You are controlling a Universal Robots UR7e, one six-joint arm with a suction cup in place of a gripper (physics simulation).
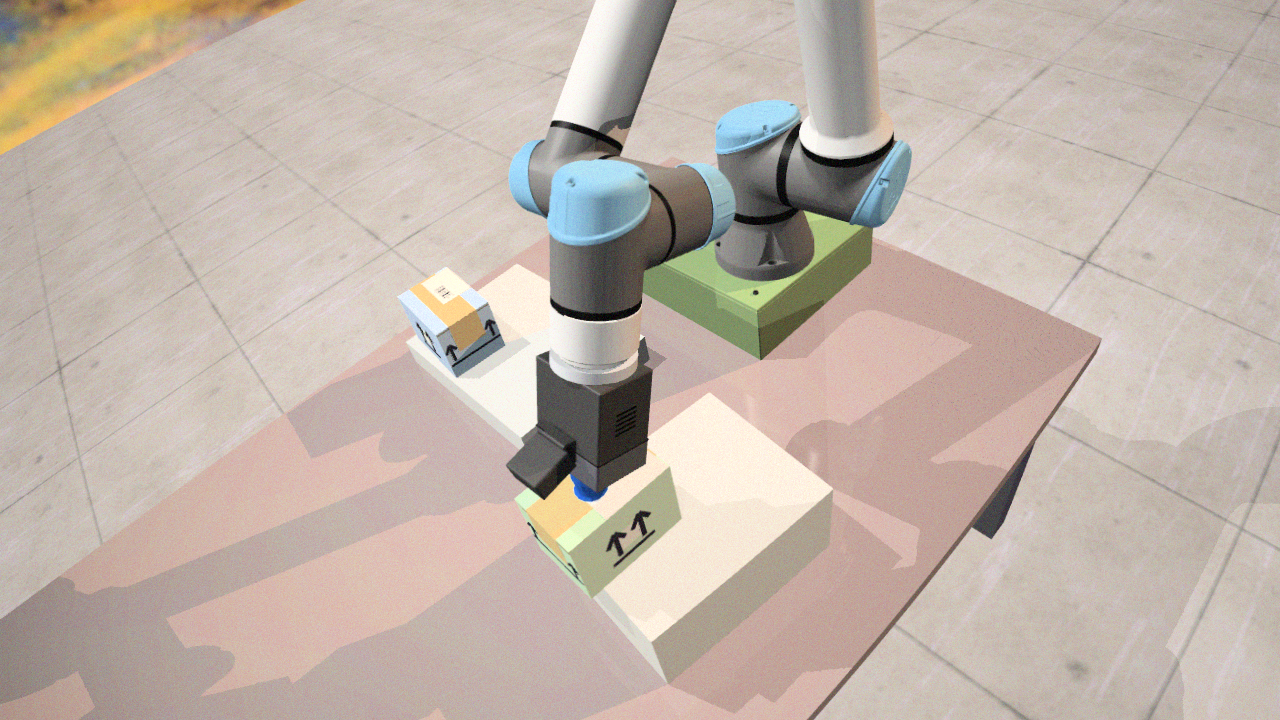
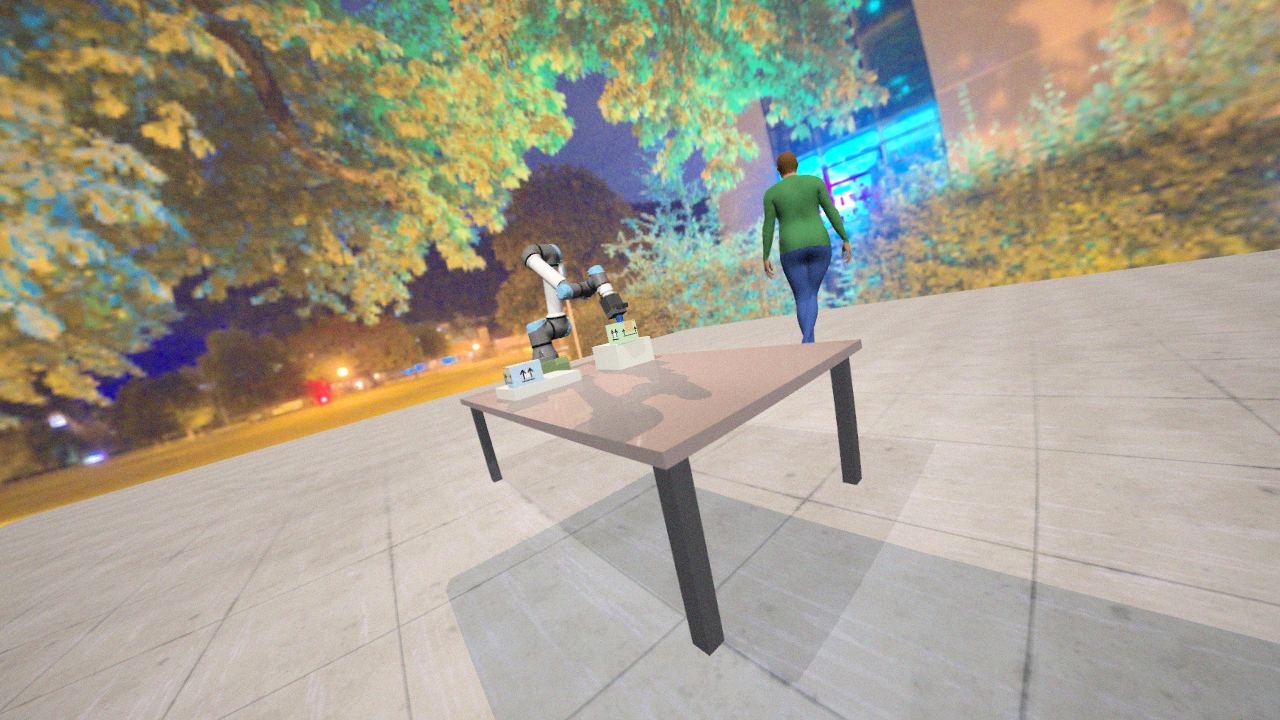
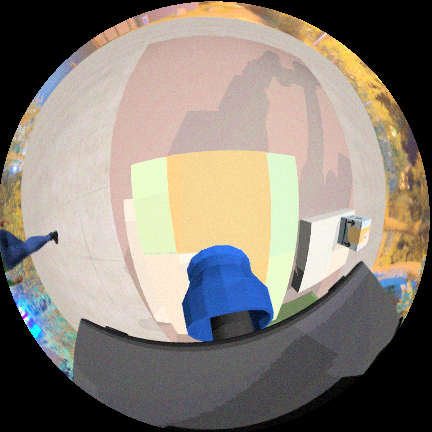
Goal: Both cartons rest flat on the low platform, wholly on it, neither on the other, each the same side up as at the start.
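Pixels of known places: hand, tool point: [image 1: 590, 496] [image 3: 215, 256]; arm's base, link origin: [image 1: 764, 251] [image 2: 546, 360].
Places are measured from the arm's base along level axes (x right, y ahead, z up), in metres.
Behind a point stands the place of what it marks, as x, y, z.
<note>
A pale green carton [image 1: 626, 537] @(-0.197, 0.518, 0.073) [image 2: 623, 332] @(-0.111, 0.568, 0.072) [image 3: 217, 201] @(-0.152, 0.549, 0.121) with tan tape on top and up-arrows on its side sits on the near-left corner of the tall cream platform [image 1: 743, 519] @(-0.258, 0.413, 0.025) [image 2: 626, 355] @(-0.118, 0.546, -0.037), jutting over its edge. My blue suction cup [image 1: 587, 489] [image 3: 225, 282] is at the carton's top, near its rear edge; I cannot tell whether it touches. It grips nothing. A light blue carton [image 1: 452, 317] @(0.271, 0.390, 0.044) [image 2: 523, 372] @(0.344, 0.417, 0.008) [image 3: 354, 233] @(0.257, 0.388, 0.022) with tan tape stands upright at the far end of the low white platform [image 1: 500, 385] @(0.191, 0.399, -0.047) [image 2: 555, 383] @(0.222, 0.439, -0.074) [image 3: 322, 241] @(0.152, 0.375, -0.047), at its edge.
The arm's green base block [image 1: 760, 305] @(-0.069, 0.112, 0.006) stands behind the platforms on the pinkish table [image 1: 895, 403] @(-0.275, 0.090, -0.095) [image 2: 716, 393] @(0.285, 1.303, -0.095). The table's right edge is close to the tall platform. A person [image 2: 800, 242] walks on the pavement beyond the table.
</note>
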